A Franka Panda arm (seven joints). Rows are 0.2 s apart.
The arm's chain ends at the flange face. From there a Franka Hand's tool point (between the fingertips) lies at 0.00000 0.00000 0.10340 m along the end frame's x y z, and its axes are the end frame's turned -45 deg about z.
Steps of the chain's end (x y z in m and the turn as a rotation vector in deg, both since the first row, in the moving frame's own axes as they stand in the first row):
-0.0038 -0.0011 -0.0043 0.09 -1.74 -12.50
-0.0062 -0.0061 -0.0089 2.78 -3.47 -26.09
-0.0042 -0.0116 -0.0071 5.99 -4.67 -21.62
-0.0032 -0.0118 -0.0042 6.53 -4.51 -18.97
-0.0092 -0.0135 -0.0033 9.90 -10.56 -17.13
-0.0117 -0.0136 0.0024 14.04 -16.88 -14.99
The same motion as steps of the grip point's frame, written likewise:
-0.0043 -0.0056 -0.0043 1.29 -1.17 -12.50
-0.0027 -0.0162 -0.0092 4.42 -0.49 -26.09
0.0043 -0.0247 -0.0080 7.54 0.93 -21.62
0.0063 -0.0248 -0.0052 7.81 1.43 -18.97
-0.0016 -0.0414 -0.0066 14.47 -0.47 -17.13
-0.0072 -0.0555 -0.0051 21.86 -2.01 -14.99

